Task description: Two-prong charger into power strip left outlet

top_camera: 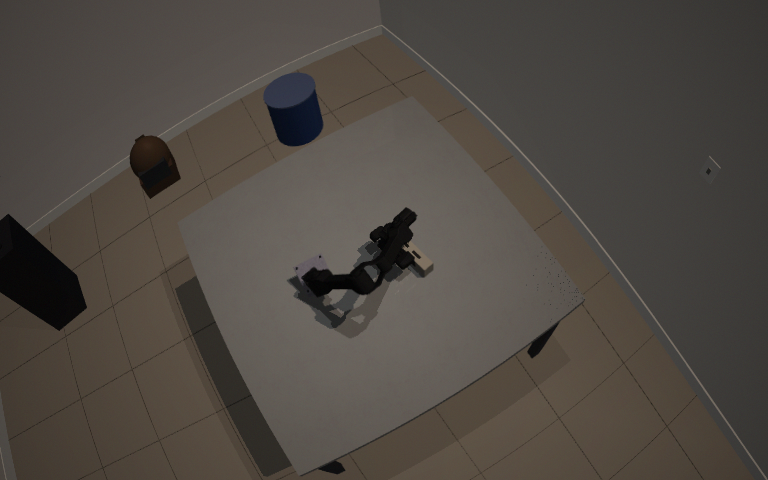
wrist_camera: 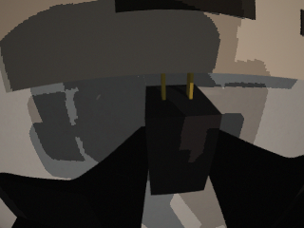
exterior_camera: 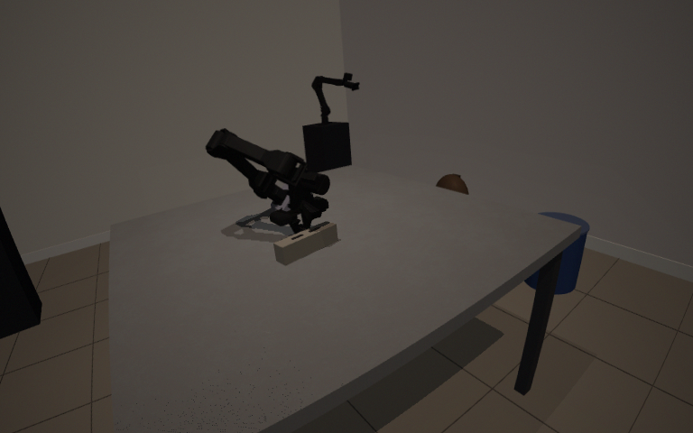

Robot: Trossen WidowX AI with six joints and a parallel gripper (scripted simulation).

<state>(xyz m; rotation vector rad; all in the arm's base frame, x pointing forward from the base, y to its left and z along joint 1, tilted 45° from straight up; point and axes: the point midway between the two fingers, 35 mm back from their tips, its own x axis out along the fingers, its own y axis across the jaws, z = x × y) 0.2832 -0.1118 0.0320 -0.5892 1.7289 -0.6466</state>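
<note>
Now: the black two-prong charger 2 cm ahead of my gripper tip and 1 cm above it.
</note>
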